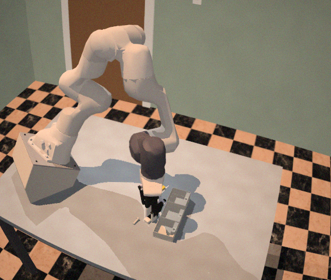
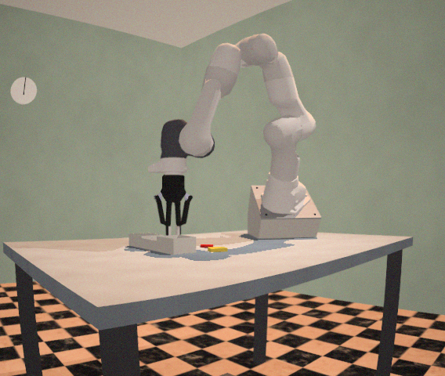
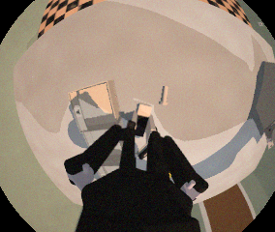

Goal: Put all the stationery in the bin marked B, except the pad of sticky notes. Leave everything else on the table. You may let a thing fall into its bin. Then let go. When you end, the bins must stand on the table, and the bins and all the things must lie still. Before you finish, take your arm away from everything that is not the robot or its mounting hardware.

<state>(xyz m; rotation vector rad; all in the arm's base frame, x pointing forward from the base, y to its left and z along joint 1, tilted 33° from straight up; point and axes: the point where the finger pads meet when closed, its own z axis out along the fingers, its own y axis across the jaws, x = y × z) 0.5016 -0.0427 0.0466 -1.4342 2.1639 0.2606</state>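
Right now the small white thing is 5 cm behind my hand, 4 cm to the right of it and 3 cm below it. Also, from my hand: black pen-like thing (1 cm behind, 8 cm to the left, 3 cm below); then black-and-white block (1 cm to the right, 3 cm below); then bin (8 cm ahead, 5 cm to the left, 1 cm below).
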